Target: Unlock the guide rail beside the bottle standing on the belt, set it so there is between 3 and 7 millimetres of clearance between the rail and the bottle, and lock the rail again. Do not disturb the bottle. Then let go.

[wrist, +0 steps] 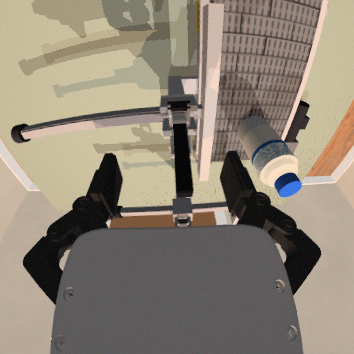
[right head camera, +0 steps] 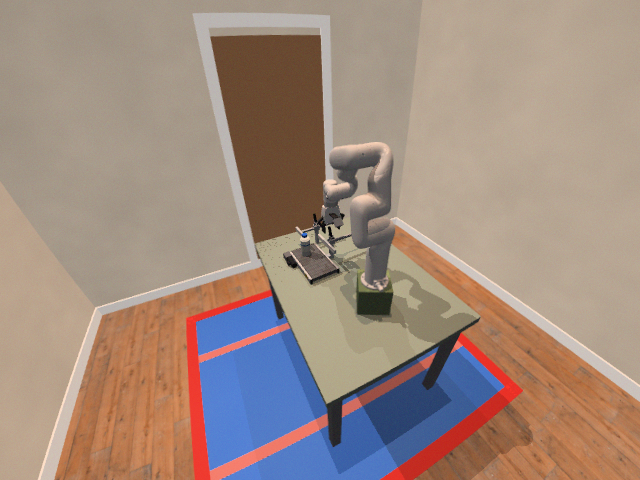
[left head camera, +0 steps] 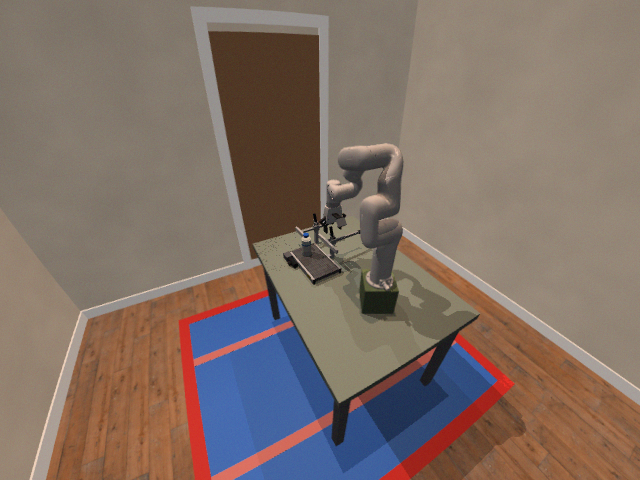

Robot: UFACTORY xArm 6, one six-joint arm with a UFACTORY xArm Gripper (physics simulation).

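Where they show: gripper, fingertip midpoint: (wrist: pixel 170 164) (right head camera: pixel 331 230) (left head camera: pixel 332 230); arm's base at its link origin: (right head camera: pixel 374 280) (left head camera: pixel 379 279).
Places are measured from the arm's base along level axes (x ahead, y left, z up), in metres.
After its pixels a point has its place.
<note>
The bottle (left head camera: pixel 306 245) @(y 0.233, x 0.420, z -0.035 m) (right head camera: pixel 305 245) @(y 0.231, x 0.420, z -0.035 m) (wrist: pixel 267 152) @(y 0.202, x 0.434, z -0.024 m), with a blue cap, stands upright on the dark belt (left head camera: pixel 319 266) @(y 0.191, x 0.310, z -0.116 m) (right head camera: pixel 317 266) @(y 0.192, x 0.311, z -0.116 m) (wrist: pixel 260 50) @(y 0.183, x 0.327, z -0.116 m). The pale guide rail (left head camera: pixel 327 242) @(y 0.112, x 0.400, z -0.028 m) (right head camera: pixel 326 242) @(y 0.111, x 0.396, z -0.026 m) (wrist: pixel 211 90) @(y 0.104, x 0.375, z -0.024 m) runs beside it, and a strip of belt shows between them in the wrist view. The rail's clamp has a black lever (left head camera: pixel 331 233) @(y 0.084, x 0.411, z 0.021 m) (wrist: pixel 183 160) @(y 0.081, x 0.414, z 0.036 m) that sticks up towards the wrist camera. My gripper (left head camera: pixel 332 225) @(y 0.073, x 0.422, z 0.033 m) (right head camera: pixel 329 224) @(y 0.073, x 0.422, z 0.033 m) (wrist: pixel 170 164) @(y 0.073, x 0.422, z 0.033 m) is open and empty above the clamp; in the wrist view the lever appears between its fingers. Whether the clamp is locked cannot be told.
A rod (left head camera: pixel 347 237) @(y -0.025, x 0.423, z -0.038 m) (wrist: pixel 95 122) @(y -0.008, x 0.426, z -0.027 m) with a black end cap extends from the clamp away from the belt. A second clamp (left head camera: pixel 316 235) (wrist: pixel 182 207) with a crossing rod stands beyond the first. A black block (left head camera: pixel 291 259) @(y 0.327, x 0.427, z -0.119 m) (wrist: pixel 300 121) @(y 0.322, x 0.411, z -0.119 m) sits at the belt's other side. The arm's green base (left head camera: pixel 378 300) @(y 0.034, x -0.067, z -0.058 m) stands on the table.
</note>
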